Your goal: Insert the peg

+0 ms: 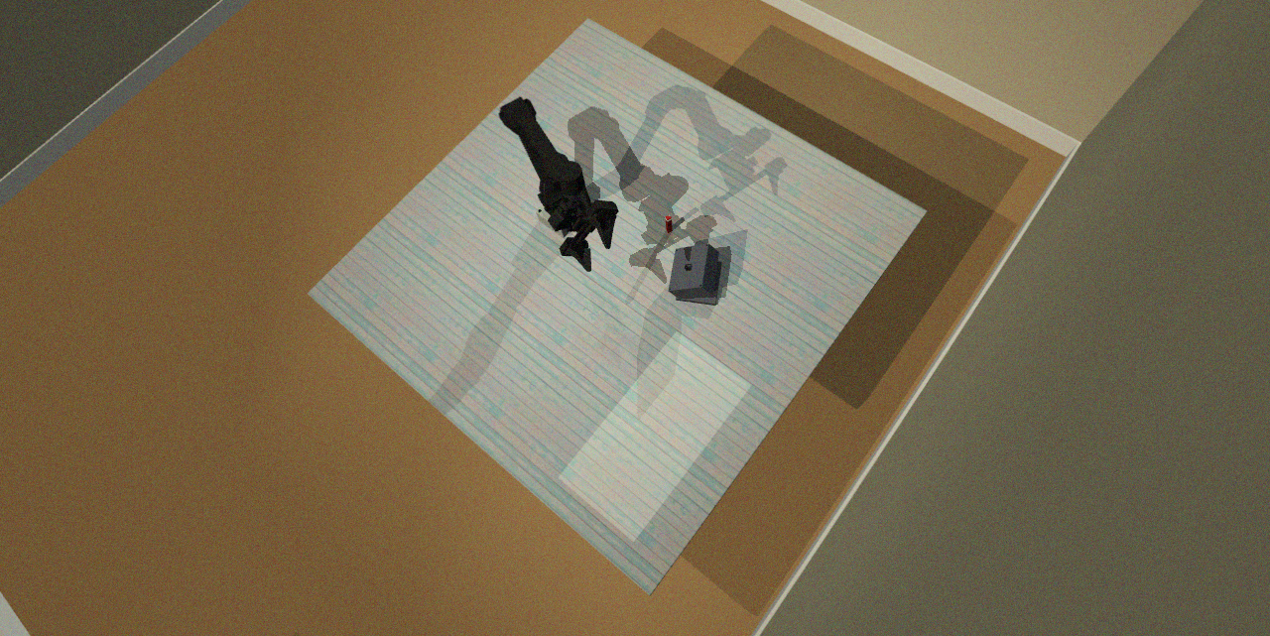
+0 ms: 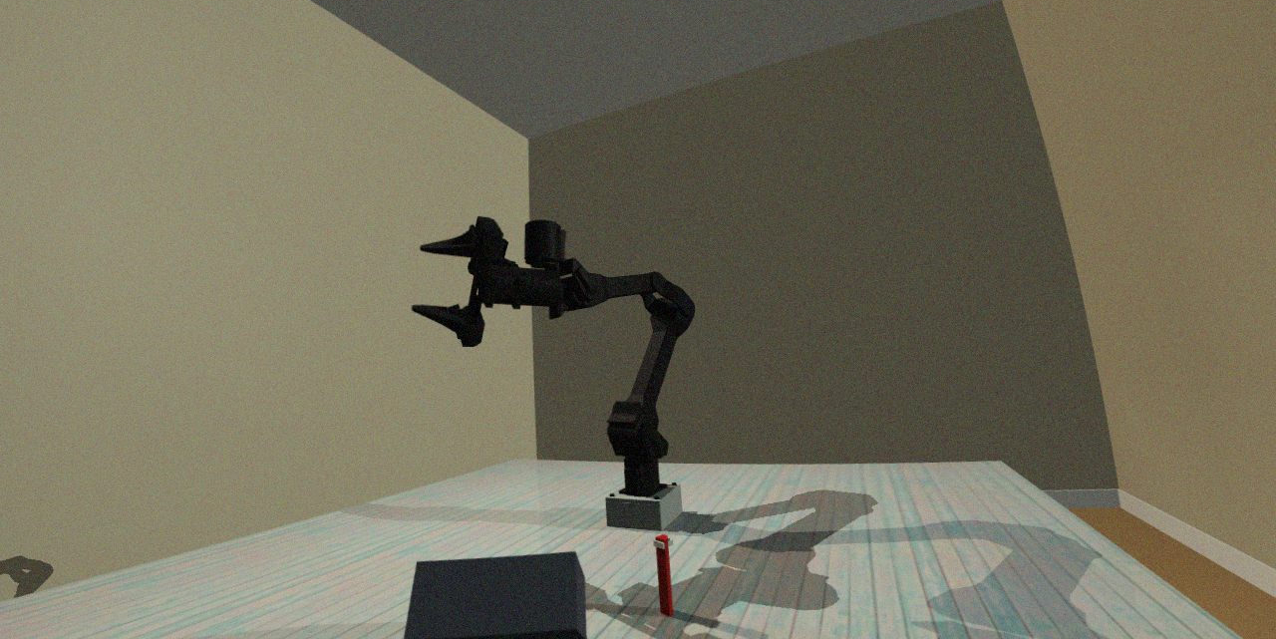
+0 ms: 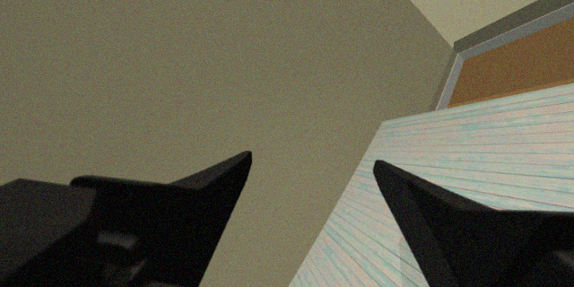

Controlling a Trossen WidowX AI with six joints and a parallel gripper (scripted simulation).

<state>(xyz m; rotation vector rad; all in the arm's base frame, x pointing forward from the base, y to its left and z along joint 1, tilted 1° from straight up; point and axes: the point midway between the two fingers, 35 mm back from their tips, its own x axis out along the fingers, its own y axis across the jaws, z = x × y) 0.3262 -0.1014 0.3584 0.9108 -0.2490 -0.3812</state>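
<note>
The red square peg is 35 cm below my gripper tip, 30 cm to the left of it and 10 cm behind it. From my gripper tip the other things lie so: sloped panel 34 cm below, 24 cm to the left, 6 cm ahead.
</note>
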